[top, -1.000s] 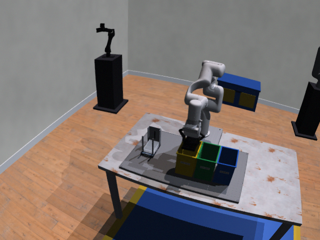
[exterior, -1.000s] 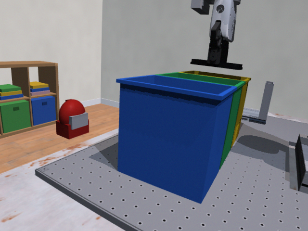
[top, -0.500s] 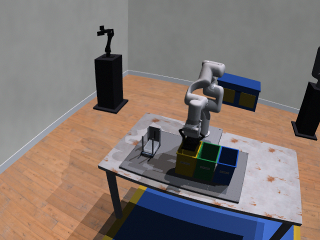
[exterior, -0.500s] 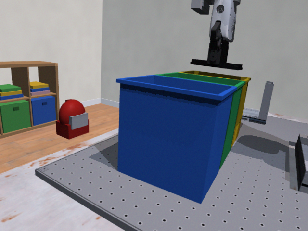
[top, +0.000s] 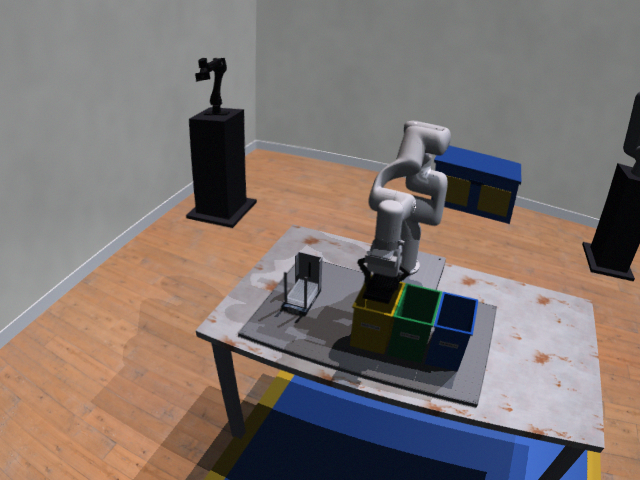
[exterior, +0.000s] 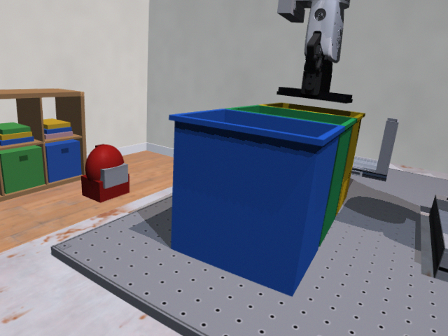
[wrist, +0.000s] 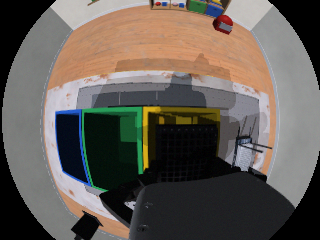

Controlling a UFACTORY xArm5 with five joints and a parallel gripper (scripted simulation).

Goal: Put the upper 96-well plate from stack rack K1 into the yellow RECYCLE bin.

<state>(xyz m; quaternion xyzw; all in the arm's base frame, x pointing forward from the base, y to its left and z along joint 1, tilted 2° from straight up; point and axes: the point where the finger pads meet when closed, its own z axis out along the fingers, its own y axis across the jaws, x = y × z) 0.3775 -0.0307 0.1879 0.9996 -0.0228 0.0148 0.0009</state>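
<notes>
Right now my hand is 1 cm above the dark 96-well plate. From my hand the other things lie so: green bin: 13 cm to the left, 13 cm below, 1 cm ahead; blue bin: 26 cm to the left, 13 cm below, 1 cm ahead; yellow bin: 13 cm below.
</notes>
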